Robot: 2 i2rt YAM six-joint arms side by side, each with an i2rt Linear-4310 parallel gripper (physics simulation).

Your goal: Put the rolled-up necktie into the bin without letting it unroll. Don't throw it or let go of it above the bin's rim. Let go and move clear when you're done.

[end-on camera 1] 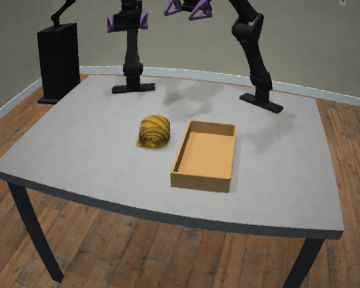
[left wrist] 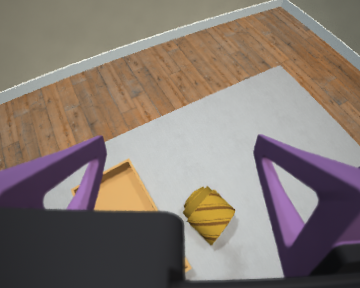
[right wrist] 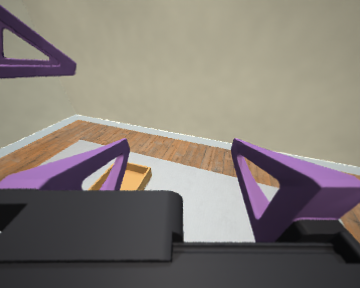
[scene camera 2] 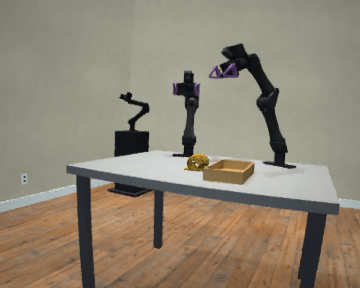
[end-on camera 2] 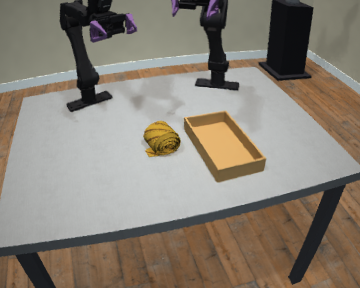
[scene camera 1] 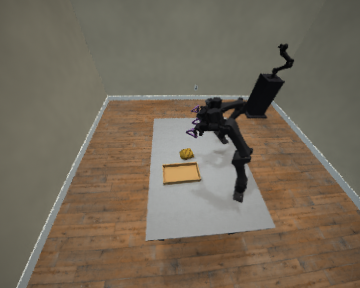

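The rolled-up necktie (scene camera 1: 186,153) (scene camera 2: 198,162) (end-on camera 1: 154,131) (end-on camera 2: 162,138) (left wrist: 209,215), yellow with dark stripes, lies on the table beside the bin, apart from it, with a short end sticking out at its base. The bin is a shallow tan open box (scene camera 1: 181,174) (scene camera 2: 228,175) (end-on camera 1: 201,182) (end-on camera 2: 242,171) (right wrist: 136,176) with no object inside. My left gripper (scene camera 2: 217,76) (end-on camera 1: 178,16) (left wrist: 180,143) is open and empty, high above the table. My right gripper (scene camera 2: 186,89) (end-on camera 1: 127,22) (end-on camera 2: 115,34) (right wrist: 180,144) is open and empty, also high up, away from the necktie.
The grey table (scene camera 2: 125,175) (end-on camera 1: 90,165) carries both arm bases at its far edge. One left finger (right wrist: 37,55) shows at the upper left of the right wrist view, near the right gripper. A black pedestal (scene camera 1: 263,95) (scene camera 2: 132,145) with a small arm stands beyond the table.
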